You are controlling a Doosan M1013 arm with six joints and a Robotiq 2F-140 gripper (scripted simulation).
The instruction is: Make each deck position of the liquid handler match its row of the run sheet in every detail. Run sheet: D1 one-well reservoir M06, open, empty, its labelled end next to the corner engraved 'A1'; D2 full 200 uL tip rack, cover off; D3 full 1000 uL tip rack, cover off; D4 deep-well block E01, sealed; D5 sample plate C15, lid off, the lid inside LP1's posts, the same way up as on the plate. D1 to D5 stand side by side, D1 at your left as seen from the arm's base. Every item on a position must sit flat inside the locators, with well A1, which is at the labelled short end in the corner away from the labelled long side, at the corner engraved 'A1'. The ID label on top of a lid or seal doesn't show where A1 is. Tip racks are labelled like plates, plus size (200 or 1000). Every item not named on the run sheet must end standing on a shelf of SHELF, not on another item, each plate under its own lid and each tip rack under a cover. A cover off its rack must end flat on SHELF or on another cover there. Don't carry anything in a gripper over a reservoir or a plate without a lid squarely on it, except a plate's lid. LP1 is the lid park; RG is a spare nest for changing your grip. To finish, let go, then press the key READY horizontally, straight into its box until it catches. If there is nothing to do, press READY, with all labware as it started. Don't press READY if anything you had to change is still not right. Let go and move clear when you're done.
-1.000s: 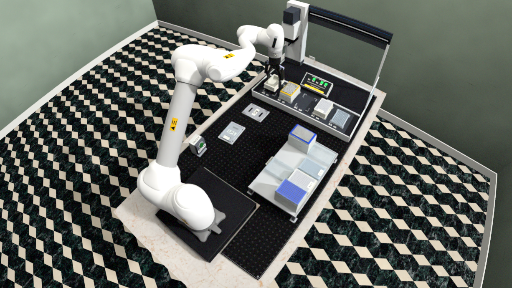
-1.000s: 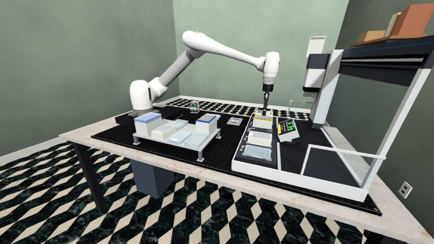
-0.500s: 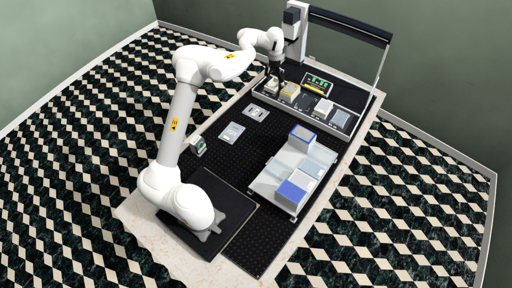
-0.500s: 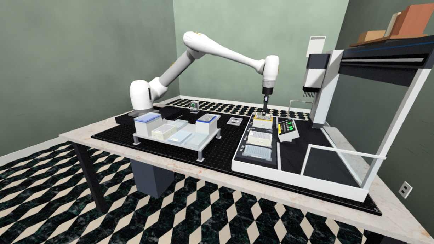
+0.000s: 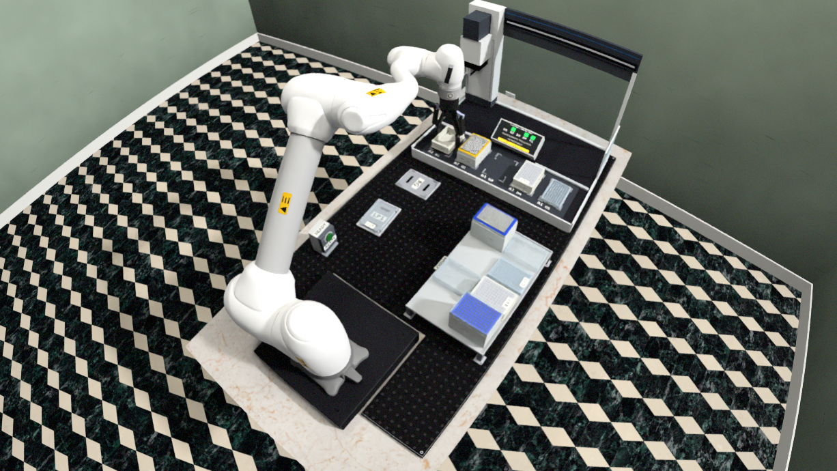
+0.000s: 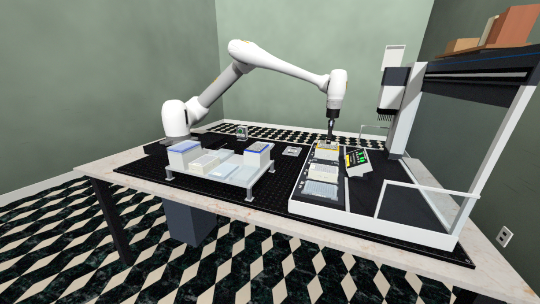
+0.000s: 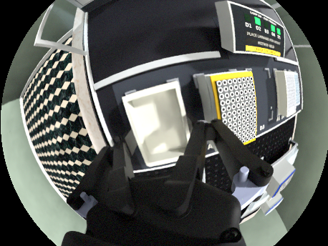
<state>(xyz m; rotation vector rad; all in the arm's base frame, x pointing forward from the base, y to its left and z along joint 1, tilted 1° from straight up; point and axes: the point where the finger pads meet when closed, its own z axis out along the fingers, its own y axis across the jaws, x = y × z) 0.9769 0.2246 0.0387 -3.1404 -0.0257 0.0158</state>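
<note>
Now: the white one-well reservoir 20 mm below my hand. Round my hand: yellow-rimmed tip rack: 10 mm behind, 130 mm to the right; grey RG nest: 230 mm behind, 10 mm to the right, 90 mm below; pipetting head: 280 mm ahead, 50 mm to the left, 290 mm above.
</note>
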